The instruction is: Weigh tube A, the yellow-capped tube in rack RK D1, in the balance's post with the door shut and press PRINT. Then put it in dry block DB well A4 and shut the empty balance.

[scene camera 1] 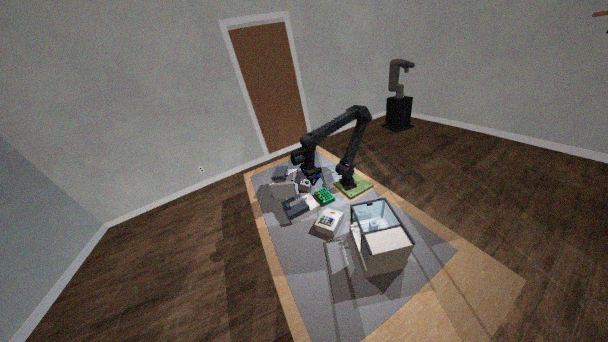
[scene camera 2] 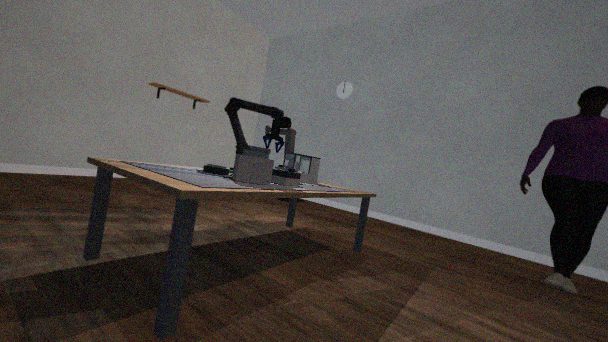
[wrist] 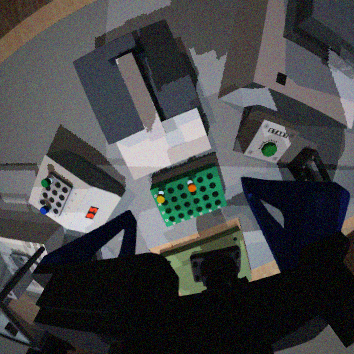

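Pixels of known places: gripper, fingertip midpoint: [scene camera 1: 309,180] [scene camera 2: 272,150] [wrist: 184,200]; arm's base at its link origin: [scene camera 1: 347,183] [wrist: 214,262].
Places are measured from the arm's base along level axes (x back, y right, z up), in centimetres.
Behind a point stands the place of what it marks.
The yellow-capped tube [wrist: 160,198] @[x -21.5, y -9.0, z 3.8 cm] stands in the green rack [wrist: 206,186] [scene camera 1: 324,196], at its left side in the wrist view, near an orange-capped tube [wrist: 191,187] @[x -22.5, y -3.5, z 3.8 cm]. The white dry block [wrist: 106,198] @[x -22.7, y -18.9, z 2.6 cm] [scene camera 1: 326,230] @[x -28.1, y -32.0, z 3.2 cm] has a red display and holds green-capped and blue-capped tubes. The balance [scene camera 1: 390,242] @[x -10.9, y -57.1, z 18.7 cm] is a white box with a glass chamber; part of it shows at the lower left of the wrist view. Its door's state cannot be told. My gripper [wrist: 184,200] @[x -27.1, y -5.5, z 17.5 cm] [scene camera 1: 314,179] @[x -27.1, y -5.5, z 17.5 cm] [scene camera 2: 273,147] @[x -27.1, y -5.5, z 17.5 cm] is open and empty, above the table, its fingers apart on either side of the rack in the wrist view.
A dark grey and white device [wrist: 95,95] @[x -39.2, y -14.7, z 6.3 cm] [scene camera 1: 296,206] @[x -39.3, y -11.3, z 6.3 cm] stands beside the rack. A small white box with a green knob [wrist: 269,149] @[x -27.2, y 9.9, z 5.4 cm] and a dark holder [wrist: 312,165] @[x -21.9, y 22.0, z 3.1 cm] are at the right in the wrist view. A large white device [scene camera 1: 283,189] @[x -44.5, y 7.3, z 7.4 cm] stands beyond. The arm's green base plate [scene camera 1: 361,188] @[x 5.9, y -8.8, z 0.0 cm] adjoins.
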